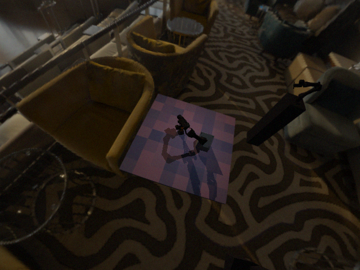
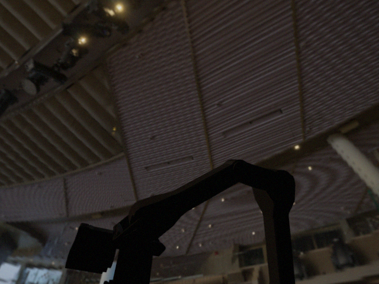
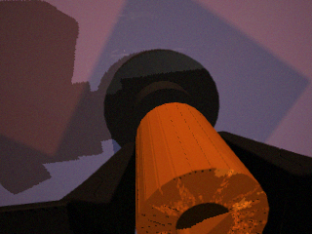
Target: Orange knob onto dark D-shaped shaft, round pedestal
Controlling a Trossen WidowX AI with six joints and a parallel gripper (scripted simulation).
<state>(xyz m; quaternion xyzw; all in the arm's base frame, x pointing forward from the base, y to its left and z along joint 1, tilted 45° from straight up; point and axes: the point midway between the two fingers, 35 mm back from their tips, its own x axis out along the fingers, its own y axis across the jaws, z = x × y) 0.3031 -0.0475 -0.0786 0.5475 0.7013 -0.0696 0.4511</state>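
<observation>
Now: the orange knob 20 mm above my gripper tip. The rest, counted from my gripper tip: dark round pedestal: 40 mm below.
</observation>
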